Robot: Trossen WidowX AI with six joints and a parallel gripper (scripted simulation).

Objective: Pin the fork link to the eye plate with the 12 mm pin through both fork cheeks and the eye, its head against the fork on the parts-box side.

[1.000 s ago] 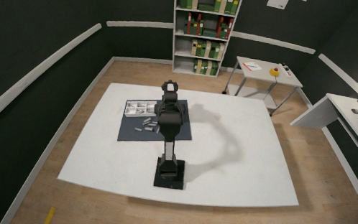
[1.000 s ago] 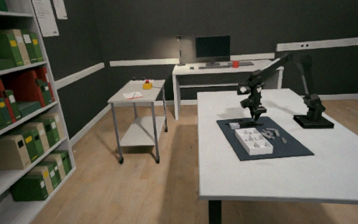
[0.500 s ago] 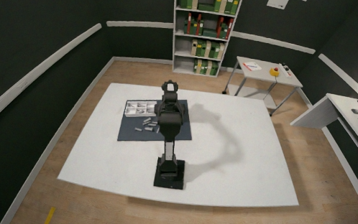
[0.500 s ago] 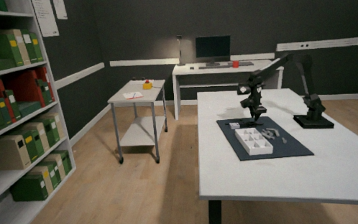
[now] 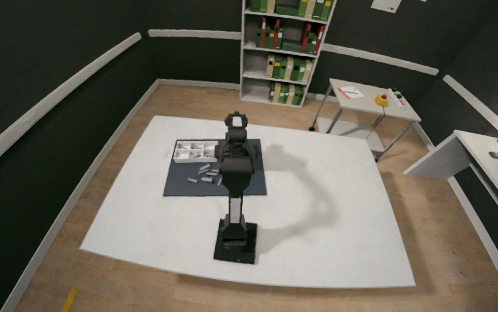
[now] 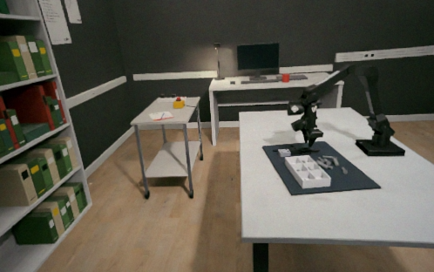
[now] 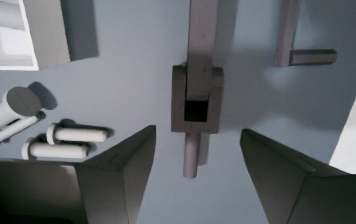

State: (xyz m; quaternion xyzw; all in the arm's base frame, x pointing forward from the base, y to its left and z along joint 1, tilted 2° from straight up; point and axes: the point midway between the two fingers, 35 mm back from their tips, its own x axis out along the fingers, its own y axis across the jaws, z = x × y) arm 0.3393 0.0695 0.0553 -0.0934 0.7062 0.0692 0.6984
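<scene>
Right now my hand is 8 cm to the right of the pin, 7 cm above it and 5 cm past it. Round my hand: dark blue mat 10 cm to the left, 8 cm below; then eye plate 7 cm below, 4 cm ahead, 1 cm to the left; then grey block 11 cm ahead, 6 cm below, 3 cm to the left.
</scene>
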